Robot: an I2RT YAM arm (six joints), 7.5 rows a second.
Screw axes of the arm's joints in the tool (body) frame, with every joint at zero. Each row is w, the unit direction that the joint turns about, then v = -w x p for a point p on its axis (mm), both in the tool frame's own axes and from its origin. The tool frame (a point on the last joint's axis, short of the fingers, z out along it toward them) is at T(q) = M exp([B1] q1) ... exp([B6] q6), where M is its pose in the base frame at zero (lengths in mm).
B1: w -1 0 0 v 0 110.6 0
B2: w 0 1 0 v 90.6 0 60
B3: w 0 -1 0 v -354.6 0 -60
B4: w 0 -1 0 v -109.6 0 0
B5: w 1 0 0 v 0 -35.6 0
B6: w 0 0 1 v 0 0 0
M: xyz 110.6 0 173.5 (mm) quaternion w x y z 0.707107 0 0.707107 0
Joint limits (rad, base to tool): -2.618..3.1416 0..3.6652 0..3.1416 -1.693..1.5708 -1.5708..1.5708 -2.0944..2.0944
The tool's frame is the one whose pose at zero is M.
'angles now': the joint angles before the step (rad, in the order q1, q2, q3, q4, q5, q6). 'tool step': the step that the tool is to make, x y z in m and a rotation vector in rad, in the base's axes. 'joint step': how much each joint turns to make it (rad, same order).
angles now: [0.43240 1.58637 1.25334 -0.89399 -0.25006 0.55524]
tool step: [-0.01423 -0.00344 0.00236 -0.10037 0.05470 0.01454]
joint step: [0.01716 -0.01830 0.00498 -0.11941 0.06523 -0.01756]
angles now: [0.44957 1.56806 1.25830 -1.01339 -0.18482 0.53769]
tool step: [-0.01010 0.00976 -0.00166 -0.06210 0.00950 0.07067]
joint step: [0.05035 0.00074 -0.00076 -0.04045 0.04501 -0.03166]
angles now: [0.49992 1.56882 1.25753 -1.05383 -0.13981 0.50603]
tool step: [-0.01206 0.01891 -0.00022 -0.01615 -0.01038 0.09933]
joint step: [0.07821 0.00001 -0.00037 -0.00228 0.01450 -0.02479]
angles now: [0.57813 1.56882 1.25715 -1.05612 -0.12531 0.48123]
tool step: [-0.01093 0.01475 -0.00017 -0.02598 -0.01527 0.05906]
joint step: [0.06637 -0.00002 -0.00003 -0.00227 0.03089 0.00115]
